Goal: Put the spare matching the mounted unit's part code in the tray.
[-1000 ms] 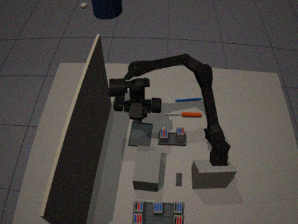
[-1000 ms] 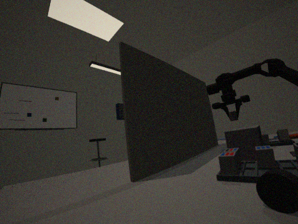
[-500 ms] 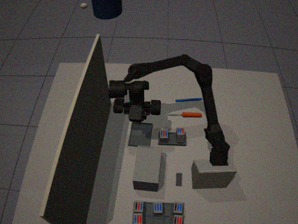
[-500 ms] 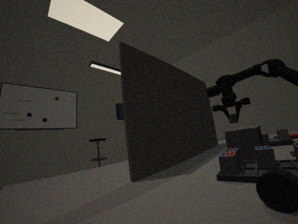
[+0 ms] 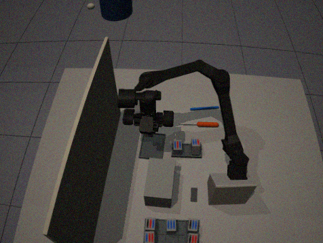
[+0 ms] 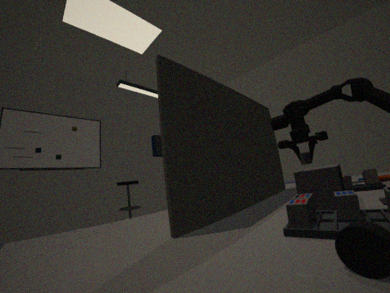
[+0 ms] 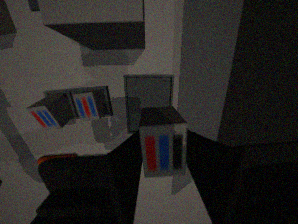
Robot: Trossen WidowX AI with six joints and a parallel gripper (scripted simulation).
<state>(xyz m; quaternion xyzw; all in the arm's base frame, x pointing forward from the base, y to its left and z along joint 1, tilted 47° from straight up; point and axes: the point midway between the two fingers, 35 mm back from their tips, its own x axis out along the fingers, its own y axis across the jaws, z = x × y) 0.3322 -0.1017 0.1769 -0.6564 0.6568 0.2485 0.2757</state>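
My gripper tip is 12 cm above the flat grey tray and 1 cm past it. The rest, counted from my gripper tip: rack 15 cm behind, 11 cm below, 2 cm to the left; then mounted unit 20 cm to the left, 7 cm below, 5 cm behind; then grey spare 2 cm above.
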